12 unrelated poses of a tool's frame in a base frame.
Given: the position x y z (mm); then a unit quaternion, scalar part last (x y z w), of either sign.
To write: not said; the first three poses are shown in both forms.
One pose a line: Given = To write
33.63 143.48 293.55 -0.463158 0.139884 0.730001 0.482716 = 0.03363 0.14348 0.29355 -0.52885 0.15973 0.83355 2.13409
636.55 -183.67 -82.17 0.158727 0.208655 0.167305 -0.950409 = 0.63655 -0.18367 -0.08217 -0.51037 -0.67091 -0.53796 0.63249
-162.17 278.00 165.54 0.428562 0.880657 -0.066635 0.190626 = -0.16217 0.27800 0.16554 0.43657 0.89711 -0.06788 2.75799
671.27 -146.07 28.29 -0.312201 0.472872 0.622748 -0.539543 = 0.67127 -0.14607 0.02829 0.37080 -0.56163 -0.73964 2.00180
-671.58 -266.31 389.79 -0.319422 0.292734 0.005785 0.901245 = -0.67158 -0.26631 0.38979 -0.73717 0.67558 0.01335 0.89632
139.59 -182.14 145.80 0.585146 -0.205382 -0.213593 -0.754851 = 0.13959 -0.18214 0.14580 -0.89213 0.31313 0.32565 1.43074
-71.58 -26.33 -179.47 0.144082 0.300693 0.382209 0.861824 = -0.07158 -0.02633 -0.17947 0.28407 0.59284 0.75356 1.06388
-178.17 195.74 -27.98 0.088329 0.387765 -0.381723 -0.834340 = -0.17817 0.19574 -0.02798 -0.16023 -0.70343 0.69247 1.16772
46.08 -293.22 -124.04 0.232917 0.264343 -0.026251 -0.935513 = 0.04608 -0.29322 -0.12404 -0.65927 -0.74822 0.07430 0.72218
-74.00 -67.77 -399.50 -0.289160 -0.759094 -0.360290 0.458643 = -0.07400 -0.06777 -0.39950 -0.32540 -0.85424 -0.40545 2.18866
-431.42 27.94 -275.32 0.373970 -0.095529 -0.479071 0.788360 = -0.43142 0.02794 -0.27532 0.60787 -0.15528 -0.77871 1.32532
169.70 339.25 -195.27 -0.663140 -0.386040 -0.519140 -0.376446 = 0.16970 0.33925 -0.19527 0.71580 0.41669 0.56036 2.36968
